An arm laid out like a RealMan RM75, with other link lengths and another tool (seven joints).
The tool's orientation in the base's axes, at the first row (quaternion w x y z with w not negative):
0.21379 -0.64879 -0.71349 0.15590
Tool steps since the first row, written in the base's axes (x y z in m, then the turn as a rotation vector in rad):
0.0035 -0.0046 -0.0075 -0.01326 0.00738 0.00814
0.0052 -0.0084 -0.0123 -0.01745 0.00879 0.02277
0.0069 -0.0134 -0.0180 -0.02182 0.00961 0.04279
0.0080 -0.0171 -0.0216 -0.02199 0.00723 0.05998
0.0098 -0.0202 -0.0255 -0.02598 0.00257 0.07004
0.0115 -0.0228 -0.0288 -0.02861 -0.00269 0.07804
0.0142 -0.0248 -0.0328 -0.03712 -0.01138 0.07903
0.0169 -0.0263 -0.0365 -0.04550 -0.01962 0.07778
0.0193 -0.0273 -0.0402 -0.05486 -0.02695 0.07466
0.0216 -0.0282 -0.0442 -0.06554 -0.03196 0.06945
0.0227 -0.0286 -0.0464 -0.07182 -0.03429 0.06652
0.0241 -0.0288 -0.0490 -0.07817 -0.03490 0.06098
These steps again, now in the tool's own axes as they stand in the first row. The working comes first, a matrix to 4 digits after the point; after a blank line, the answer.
The tool's axes in the first row as the columns of a matrix, in the base's axes (used below as rounded here):
-0.0667 0.8591 -0.5074
0.9925 0.1095 0.0549
0.1028 -0.4999 -0.8600

-0.0056 0.0063 0.0044 0.00905 -0.01465 0.00013
-0.0099 0.0097 0.0075 0.01223 -0.02541 -0.01025
-0.0156 0.0135 0.0112 0.01539 -0.03908 -0.02520
-0.0197 0.0158 0.0136 0.01481 -0.04808 -0.04003
-0.0233 0.0190 0.0158 0.01148 -0.05705 -0.04691
-0.0264 0.0218 0.0177 0.00726 -0.06389 -0.05275
-0.0289 0.0259 0.0196 -0.00069 -0.07264 -0.04976
-0.0310 0.0299 0.0214 -0.00844 -0.08012 -0.04488
-0.0325 0.0337 0.0233 -0.01541 -0.08740 -0.03785
-0.0340 0.0376 0.0255 -0.02021 -0.09452 -0.02823
-0.0347 0.0396 0.0268 -0.02240 -0.09871 -0.02265
-0.0352 0.0420 0.0283 -0.02316 -0.10146 -0.01470

